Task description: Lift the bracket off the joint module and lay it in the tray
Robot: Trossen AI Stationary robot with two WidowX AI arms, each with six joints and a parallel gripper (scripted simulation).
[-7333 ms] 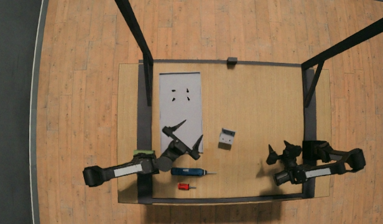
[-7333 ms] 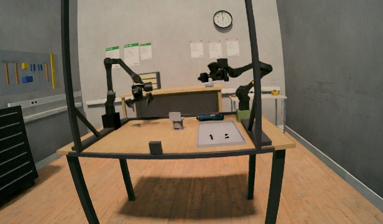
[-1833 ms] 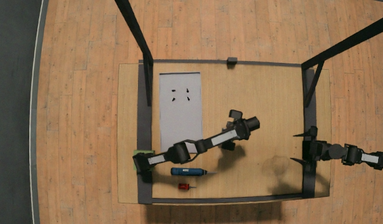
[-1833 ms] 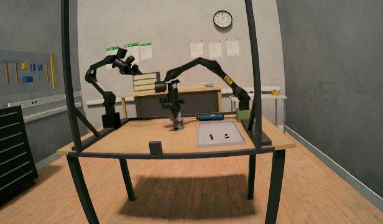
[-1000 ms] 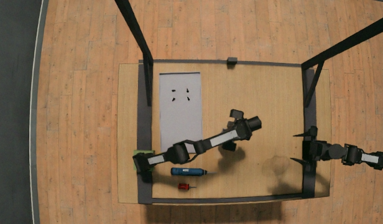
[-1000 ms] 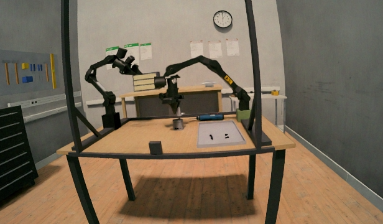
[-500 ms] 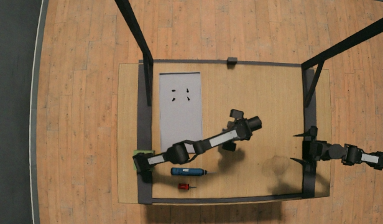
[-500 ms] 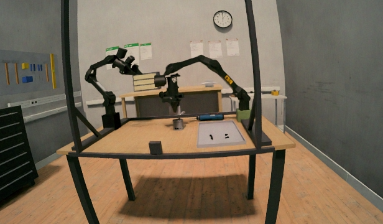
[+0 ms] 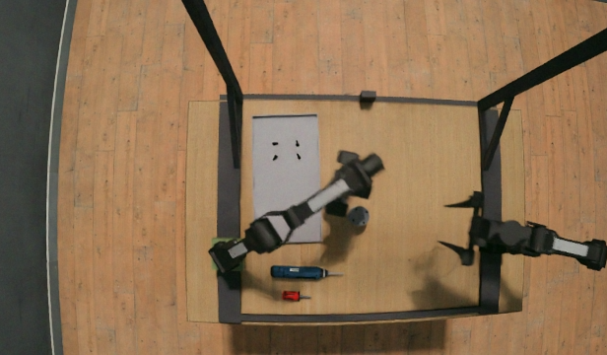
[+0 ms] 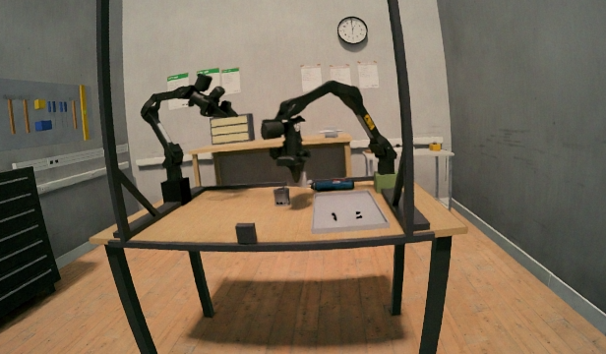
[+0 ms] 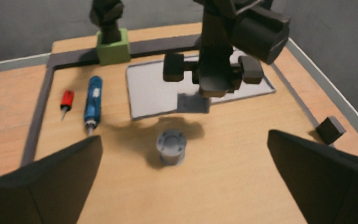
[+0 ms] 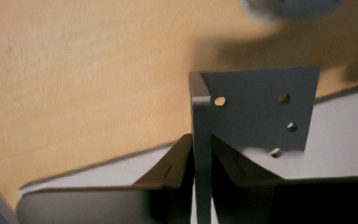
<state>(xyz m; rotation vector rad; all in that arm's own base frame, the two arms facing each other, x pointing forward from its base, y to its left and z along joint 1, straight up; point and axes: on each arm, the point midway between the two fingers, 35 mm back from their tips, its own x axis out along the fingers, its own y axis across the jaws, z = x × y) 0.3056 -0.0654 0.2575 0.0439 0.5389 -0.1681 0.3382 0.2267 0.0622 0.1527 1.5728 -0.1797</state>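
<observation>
Right now the grey tray is 150 mm to the right of my right hand, 130 mm below it and 30 mm behind it. The rest, counted from my right hand: grey joint module: 100 mm below, 100 mm ahead, 70 mm to the left; red tool: 360 mm ahead, 140 mm to the right, 120 mm below; grey bracket: 30 mm below, 30 mm ahead, 10 mm to the right.
</observation>
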